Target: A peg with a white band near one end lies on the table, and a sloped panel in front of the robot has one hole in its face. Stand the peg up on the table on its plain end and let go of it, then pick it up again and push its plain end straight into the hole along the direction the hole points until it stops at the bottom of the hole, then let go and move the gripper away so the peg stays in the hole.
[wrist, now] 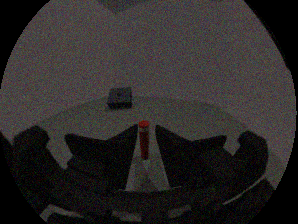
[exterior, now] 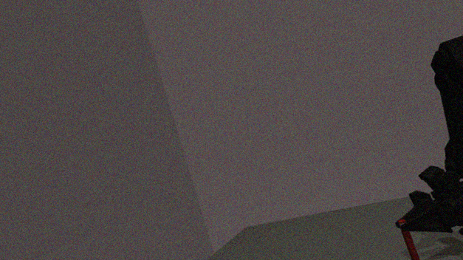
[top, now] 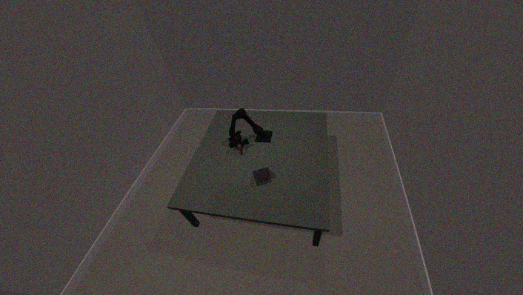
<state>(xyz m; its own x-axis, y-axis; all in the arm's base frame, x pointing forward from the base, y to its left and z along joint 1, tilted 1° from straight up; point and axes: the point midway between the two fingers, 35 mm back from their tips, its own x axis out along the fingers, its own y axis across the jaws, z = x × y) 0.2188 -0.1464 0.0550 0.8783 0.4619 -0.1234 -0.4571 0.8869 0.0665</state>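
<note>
Now: the peg 10 mm below my gripper tip and 10 mm behind it. Also, from my gripper tip: sloped panel: 270 mm to the left, 210 mm ahead, 10 mm below.
</note>
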